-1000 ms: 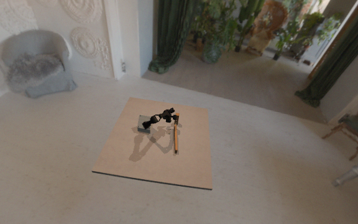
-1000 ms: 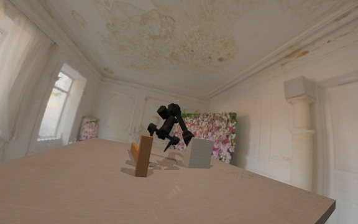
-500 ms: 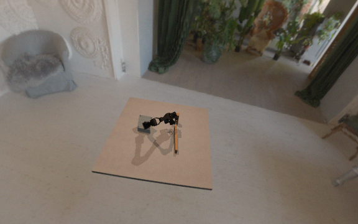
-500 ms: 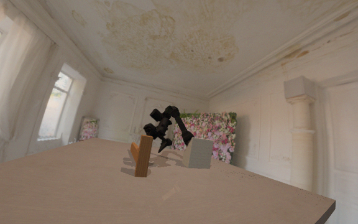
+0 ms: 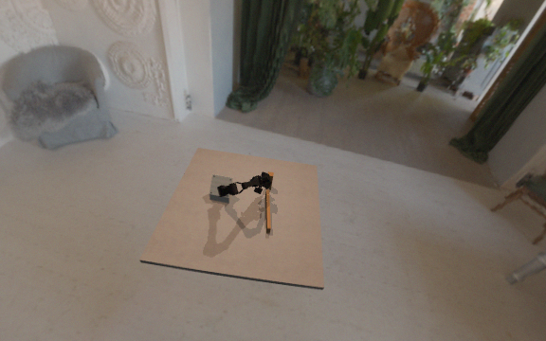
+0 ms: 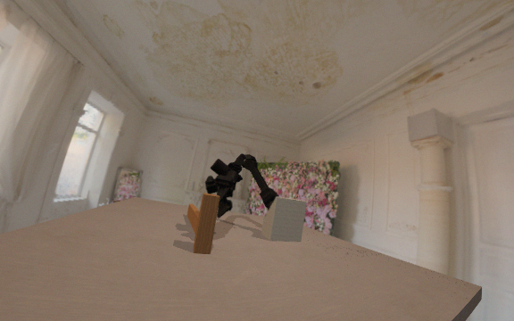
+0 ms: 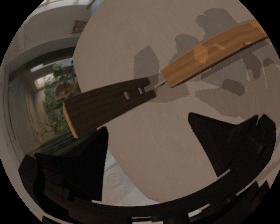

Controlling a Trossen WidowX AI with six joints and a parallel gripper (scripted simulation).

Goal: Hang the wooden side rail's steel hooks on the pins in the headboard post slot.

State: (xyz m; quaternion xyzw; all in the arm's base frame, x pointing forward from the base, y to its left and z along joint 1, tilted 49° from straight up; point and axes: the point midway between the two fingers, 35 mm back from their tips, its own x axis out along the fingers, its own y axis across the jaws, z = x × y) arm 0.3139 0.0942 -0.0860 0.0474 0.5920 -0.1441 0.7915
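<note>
The wooden headboard post lies 40 mm ahead of my gripper tip, 80 mm to the left of it and 30 mm below it.
</note>
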